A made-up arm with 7 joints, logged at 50 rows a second.
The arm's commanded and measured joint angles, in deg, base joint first. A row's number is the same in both.
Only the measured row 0 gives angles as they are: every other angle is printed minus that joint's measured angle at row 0.
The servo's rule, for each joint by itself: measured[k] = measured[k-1] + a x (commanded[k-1-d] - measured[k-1]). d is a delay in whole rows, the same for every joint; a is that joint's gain. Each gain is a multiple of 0.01, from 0.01 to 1. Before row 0 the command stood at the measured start. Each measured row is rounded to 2 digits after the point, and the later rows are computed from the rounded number. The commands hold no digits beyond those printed.
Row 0, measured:
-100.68 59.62 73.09 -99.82 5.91 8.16 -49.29
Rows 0 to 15, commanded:
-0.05 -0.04 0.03 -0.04 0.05 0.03 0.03
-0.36 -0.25 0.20 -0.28 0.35 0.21 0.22
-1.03 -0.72 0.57 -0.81 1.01 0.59 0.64
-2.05 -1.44 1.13 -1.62 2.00 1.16 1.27
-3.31 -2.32 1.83 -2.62 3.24 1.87 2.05
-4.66 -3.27 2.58 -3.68 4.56 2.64 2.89
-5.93 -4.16 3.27 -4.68 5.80 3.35 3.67
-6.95 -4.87 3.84 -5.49 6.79 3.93 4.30
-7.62 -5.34 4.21 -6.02 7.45 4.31 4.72
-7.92 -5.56 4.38 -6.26 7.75 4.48 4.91
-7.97 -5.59 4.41 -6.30 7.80 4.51 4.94
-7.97 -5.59 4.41 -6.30 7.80 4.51 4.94
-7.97 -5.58 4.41 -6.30 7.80 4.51 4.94
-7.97 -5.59 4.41 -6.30 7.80 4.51 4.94
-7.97 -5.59 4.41 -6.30 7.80 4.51 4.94
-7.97 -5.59 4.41 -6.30 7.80 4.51 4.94
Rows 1 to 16, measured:
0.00 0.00 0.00 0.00 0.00 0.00 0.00
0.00 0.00 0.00 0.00 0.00 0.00 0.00
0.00 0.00 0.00 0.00 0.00 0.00 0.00
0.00 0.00 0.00 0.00 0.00 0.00 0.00
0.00 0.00 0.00 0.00 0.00 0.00 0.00
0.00 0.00 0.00 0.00 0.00 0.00 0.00
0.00 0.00 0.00 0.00 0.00 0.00 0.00
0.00 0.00 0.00 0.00 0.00 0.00 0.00
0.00 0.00 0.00 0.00 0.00 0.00 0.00
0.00 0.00 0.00 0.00 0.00 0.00 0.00
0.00 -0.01 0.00 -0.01 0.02 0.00 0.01
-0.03 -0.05 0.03 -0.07 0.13 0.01 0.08
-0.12 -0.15 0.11 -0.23 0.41 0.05 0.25
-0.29 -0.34 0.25 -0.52 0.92 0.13 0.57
-0.56 -0.64 0.47 -0.96 1.66 0.25 1.03
-0.93 -1.03 0.77 -1.53 2.59 0.42 1.61
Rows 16 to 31, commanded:
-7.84 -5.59 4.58 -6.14 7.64 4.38 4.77
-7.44 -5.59 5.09 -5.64 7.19 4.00 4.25
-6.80 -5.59 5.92 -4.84 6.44 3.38 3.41
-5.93 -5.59 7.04 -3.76 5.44 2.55 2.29
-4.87 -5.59 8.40 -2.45 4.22 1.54 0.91
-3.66 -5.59 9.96 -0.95 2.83 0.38 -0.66
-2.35 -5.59 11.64 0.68 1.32 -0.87 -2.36
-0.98 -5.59 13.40 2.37 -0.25 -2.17 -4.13
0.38 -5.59 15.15 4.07 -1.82 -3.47 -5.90
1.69 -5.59 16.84 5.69 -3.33 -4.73 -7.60
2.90 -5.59 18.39 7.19 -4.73 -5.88 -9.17
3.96 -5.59 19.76 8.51 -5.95 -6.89 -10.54
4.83 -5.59 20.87 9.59 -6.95 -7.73 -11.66
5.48 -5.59 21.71 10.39 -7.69 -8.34 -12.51
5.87 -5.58 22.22 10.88 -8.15 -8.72 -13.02
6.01 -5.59 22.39 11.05 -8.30 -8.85 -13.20
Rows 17 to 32, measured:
-1.38 -1.50 1.12 -2.19 3.62 0.63 2.25
-1.88 -2.01 1.50 -2.88 4.63 0.86 2.89
-2.40 -2.51 1.88 -3.54 5.53 1.10 3.46
-2.90 -2.97 2.23 -4.11 6.24 1.34 3.91
-3.36 -3.36 2.54 -4.57 6.74 1.56 4.23
-3.77 -3.69 2.80 -4.93 7.08 1.77 4.45
-4.15 -3.97 3.03 -5.22 7.31 1.96 4.60
-4.49 -4.21 3.22 -5.45 7.47 2.14 4.71
-4.80 -4.42 3.39 -5.63 7.58 2.31 4.78
-5.09 -4.60 3.53 -5.77 7.65 2.46 4.83
-5.34 -4.75 3.68 -5.85 7.65 2.59 4.81
-5.53 -4.88 3.88 -5.81 7.50 2.69 4.64
-5.64 -4.99 4.17 -5.61 7.16 2.74 4.26
-5.67 -5.08 4.57 -5.22 6.61 2.73 3.65
-5.60 -5.16 5.11 -4.64 5.85 2.65 2.80
-5.43 -5.22 5.79 -3.87 4.88 2.49 1.73

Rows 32 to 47, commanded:
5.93 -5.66 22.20 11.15 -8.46 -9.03 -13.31
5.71 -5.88 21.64 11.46 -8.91 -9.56 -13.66
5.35 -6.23 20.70 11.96 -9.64 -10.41 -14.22
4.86 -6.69 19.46 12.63 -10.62 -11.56 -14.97
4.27 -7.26 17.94 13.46 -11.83 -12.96 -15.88
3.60 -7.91 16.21 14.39 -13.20 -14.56 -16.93
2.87 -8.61 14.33 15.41 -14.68 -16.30 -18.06
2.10 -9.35 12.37 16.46 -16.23 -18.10 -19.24
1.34 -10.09 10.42 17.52 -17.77 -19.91 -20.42
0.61 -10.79 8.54 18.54 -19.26 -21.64 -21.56
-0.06 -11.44 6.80 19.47 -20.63 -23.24 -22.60
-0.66 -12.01 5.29 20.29 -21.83 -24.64 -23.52
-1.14 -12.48 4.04 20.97 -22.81 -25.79 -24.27
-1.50 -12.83 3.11 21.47 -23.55 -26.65 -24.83
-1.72 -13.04 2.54 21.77 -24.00 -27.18 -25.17
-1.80 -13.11 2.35 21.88 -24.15 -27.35 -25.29
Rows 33 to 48, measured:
-5.15 -5.28 6.61 -2.91 3.74 2.25 0.46
-4.77 -5.33 7.56 -1.80 2.46 1.94 -0.96
-4.31 -5.37 8.62 -0.57 1.09 1.56 -2.49
-3.77 -5.40 9.77 0.74 -0.32 1.12 -4.07
-3.17 -5.43 10.98 2.09 -1.73 0.63 -5.65
-2.53 -5.45 12.21 3.44 -3.08 0.10 -7.17
-1.87 -5.47 13.42 4.73 -4.32 -0.45 -8.56
-1.21 -5.49 14.58 5.92 -5.40 -1.00 -9.78
-0.57 -5.50 15.65 6.96 -6.28 -1.54 -10.78
0.02 -5.51 16.59 7.82 -6.93 -2.05 -11.53
0.55 -5.53 17.38 8.52 -7.42 -2.54 -12.08
1.01 -5.58 17.98 9.14 -7.90 -3.03 -12.57
1.40 -5.68 18.36 9.73 -8.46 -3.55 -13.08
1.71 -5.83 18.51 10.34 -9.15 -4.11 -13.67
1.94 -6.04 18.43 11.00 -10.01 -4.73 -14.36
2.09 -6.32 18.12 11.71 -11.03 -5.42 -15.16

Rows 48 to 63, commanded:
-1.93 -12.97 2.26 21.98 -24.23 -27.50 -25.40
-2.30 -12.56 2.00 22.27 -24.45 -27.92 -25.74
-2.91 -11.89 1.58 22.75 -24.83 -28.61 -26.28
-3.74 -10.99 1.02 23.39 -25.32 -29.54 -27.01
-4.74 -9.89 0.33 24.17 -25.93 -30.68 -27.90
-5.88 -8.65 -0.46 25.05 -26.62 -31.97 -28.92
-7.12 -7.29 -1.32 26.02 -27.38 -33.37 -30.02
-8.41 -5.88 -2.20 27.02 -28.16 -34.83 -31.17
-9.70 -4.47 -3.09 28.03 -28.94 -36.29 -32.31
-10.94 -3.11 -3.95 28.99 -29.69 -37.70 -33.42
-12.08 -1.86 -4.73 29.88 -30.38 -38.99 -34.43
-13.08 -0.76 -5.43 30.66 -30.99 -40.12 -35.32
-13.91 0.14 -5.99 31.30 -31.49 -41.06 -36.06
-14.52 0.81 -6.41 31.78 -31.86 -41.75 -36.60
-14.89 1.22 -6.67 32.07 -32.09 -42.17 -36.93
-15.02 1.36 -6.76 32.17 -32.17 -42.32 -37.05
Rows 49 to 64, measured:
2.16 -6.66 17.59 12.49 -12.20 -6.18 -16.06
2.15 -7.06 16.86 13.32 -13.49 -7.01 -17.05
2.08 -7.51 15.96 14.20 -14.86 -7.91 -18.09
1.95 -8.00 14.92 15.11 -16.27 -8.87 -19.17
1.77 -8.52 13.78 16.03 -17.67 -9.88 -20.23
1.55 -9.04 12.59 16.92 -19.00 -10.91 -21.25
1.31 -9.56 11.39 17.77 -20.22 -11.95 -22.19
1.06 -10.05 10.23 18.55 -21.29 -12.98 -23.01
0.81 -10.50 9.15 19.23 -22.16 -13.97 -23.68
0.58 -10.89 8.20 19.79 -22.80 -14.91 -24.18
0.35 -11.20 7.37 20.25 -23.26 -15.79 -24.56
0.11 -11.40 6.62 20.67 -23.64 -16.64 -24.93
-0.16 -11.47 5.91 21.11 -24.02 -17.48 -25.35
-0.48 -11.40 5.23 21.59 -24.44 -18.32 -25.86
-0.86 -11.17 4.54 22.13 -24.92 -19.19 -26.49
-1.31 -10.79 3.84 22.74 -25.46 -20.08 -27.24

